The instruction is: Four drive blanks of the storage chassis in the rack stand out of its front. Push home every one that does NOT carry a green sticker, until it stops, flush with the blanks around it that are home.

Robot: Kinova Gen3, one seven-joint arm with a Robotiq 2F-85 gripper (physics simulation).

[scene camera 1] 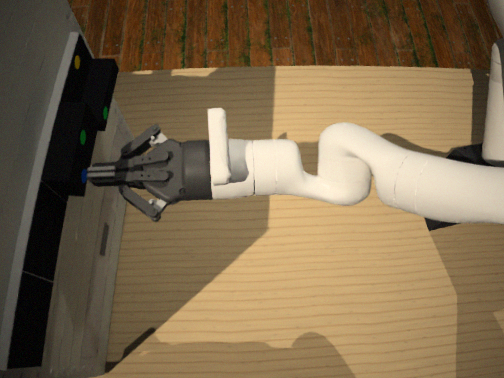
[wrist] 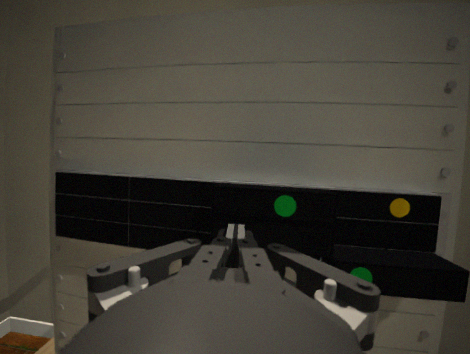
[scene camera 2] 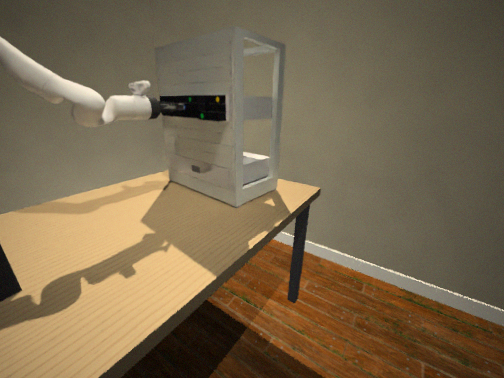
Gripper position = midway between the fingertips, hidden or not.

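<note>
There's a light grey rack (scene camera 1: pixel 66 247) here, and you'd get the rack (scene camera 2: pixel 204 149) from another camera too. You'd also see my gripper (scene camera 1: pixel 88 175), and the wrist view has the gripper (wrist: pixel 236 235) as well.
</note>
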